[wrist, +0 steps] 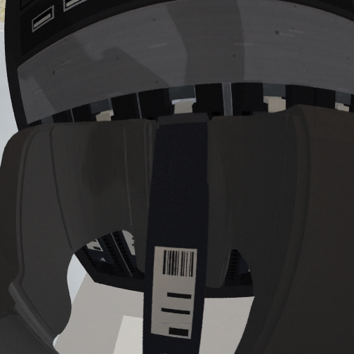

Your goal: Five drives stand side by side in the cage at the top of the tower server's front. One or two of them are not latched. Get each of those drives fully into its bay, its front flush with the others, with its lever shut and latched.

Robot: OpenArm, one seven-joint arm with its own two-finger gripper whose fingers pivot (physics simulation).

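Note:
A dark lever with a white barcode label runs down the middle of the wrist view, standing out in front of the drives. My gripper is shut on this lever, one finger against each side. The fingers hide most of the cage and the drive behind the lever. Parts of neighbouring drives show through the gap at the left, and a narrow perforated strip shows at the right. Pale catches show along the cage's top edge. The cage's black bottom rim shows below the left finger. How far the drives sit in their bays is hidden.
The tower server's grey front band curves across the top, above the fingers. A USB port shows in the black panel at the upper left. A pale surface lies below the cage.

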